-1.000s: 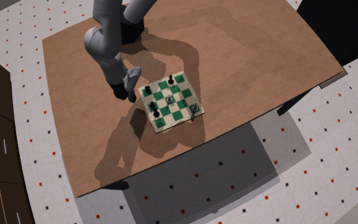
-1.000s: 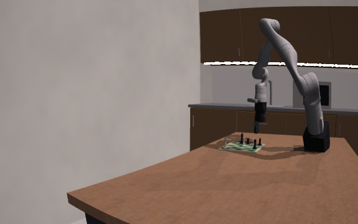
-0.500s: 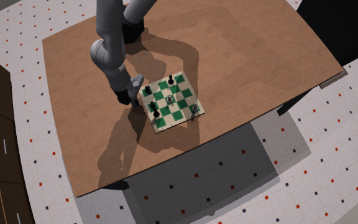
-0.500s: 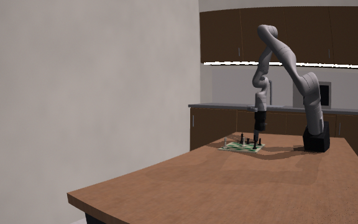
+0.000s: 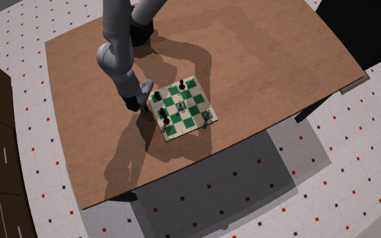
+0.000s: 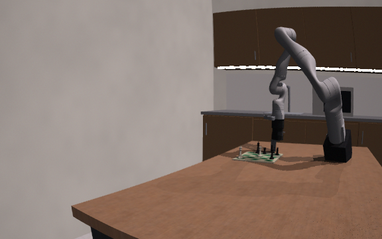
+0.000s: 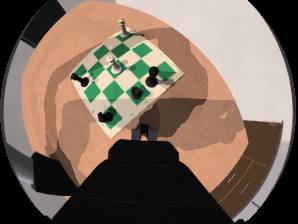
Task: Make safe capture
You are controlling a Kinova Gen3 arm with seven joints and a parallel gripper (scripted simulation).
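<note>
The cream chessboard is 20 mm ahead of my hand, 140 mm to the left of it and 20 mm below it.
</note>
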